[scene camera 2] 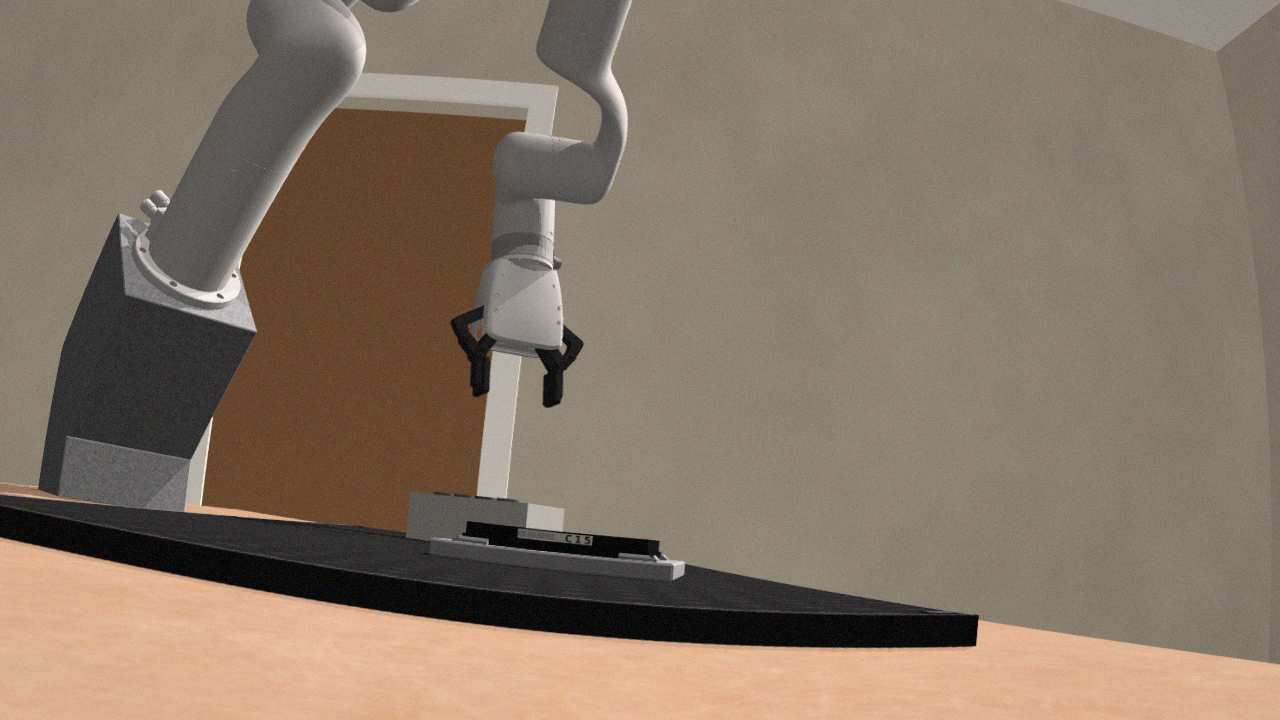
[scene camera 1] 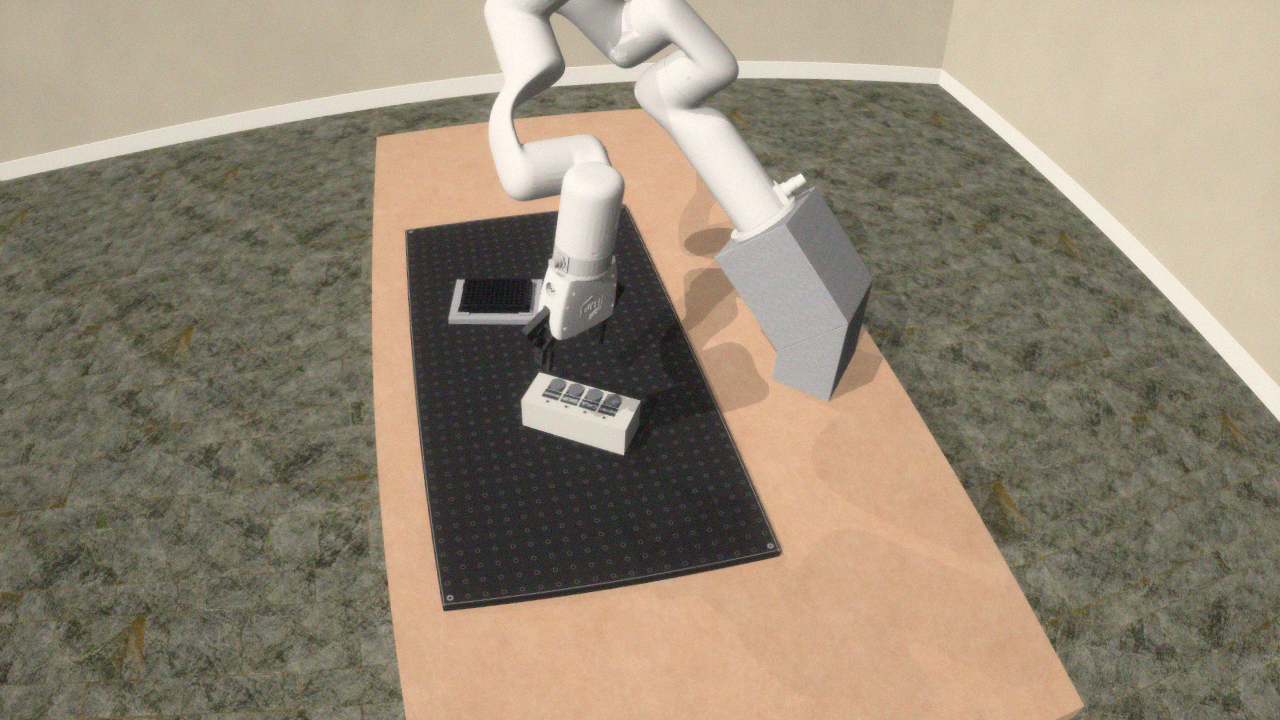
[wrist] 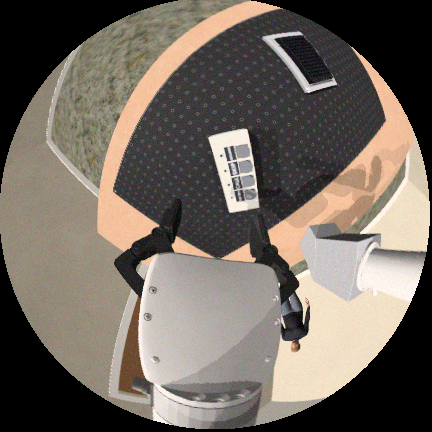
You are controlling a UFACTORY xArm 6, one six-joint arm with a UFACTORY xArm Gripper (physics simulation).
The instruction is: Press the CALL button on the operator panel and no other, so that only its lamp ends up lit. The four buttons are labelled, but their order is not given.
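Places are measured from the arm's base along level axes (x right, y ahead, z up), in centimetres.
Pixels of known places: gripper, fingertip midpoint: (scene camera 2: 516, 400) (scene camera 1: 568, 352) (wrist: 217, 214); arm's base at its link origin: (scene camera 2: 185, 270) (scene camera 1: 765, 220) (wrist: 368, 265).
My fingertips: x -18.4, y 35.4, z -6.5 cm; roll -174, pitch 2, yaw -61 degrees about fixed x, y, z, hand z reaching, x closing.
Note:
Ahead of a thing's pixels: the offset from my fingertips to its top centre. Level surfaces: height alone.
The operator panel @(dz -11.6, dx +2.3, dy -2.3 cm) (scene camera 1: 572, 428) (scene camera 2: 438, 516) (wrist: 218, 143) is an off-white box on the black perforated board. Four round grey buttons stand in a row on its top, each with a dark label and a small dark dot beside it. The label print is too small and blurred to read surely, so I cannot tell which button is CALL. No lamp looks lit. In the second scene view the button faces are hidden. My gripper (scene camera 1: 573, 354) (scene camera 2: 516, 398) (wrist: 217, 214) is open and empty, pointing down. It hangs well above the board and touches neither panel nor buttons.
The black board (scene camera 1: 581, 528) (scene camera 2: 805, 617) (wrist: 175, 120) lies on the tan table @(dz -18.4 cm) (scene camera 1: 850, 555) (scene camera 2: 268, 644). A light grey tray @(dz -15.6, dx +35.2, dy +6.6 cm) (scene camera 1: 494, 318) (scene camera 2: 572, 561) (wrist: 300, 82) holds a black gridded block, marked C15. The grey arm pedestal (scene camera 1: 796, 304) (scene camera 2: 134, 376) (wrist: 332, 265) stands beside the board.

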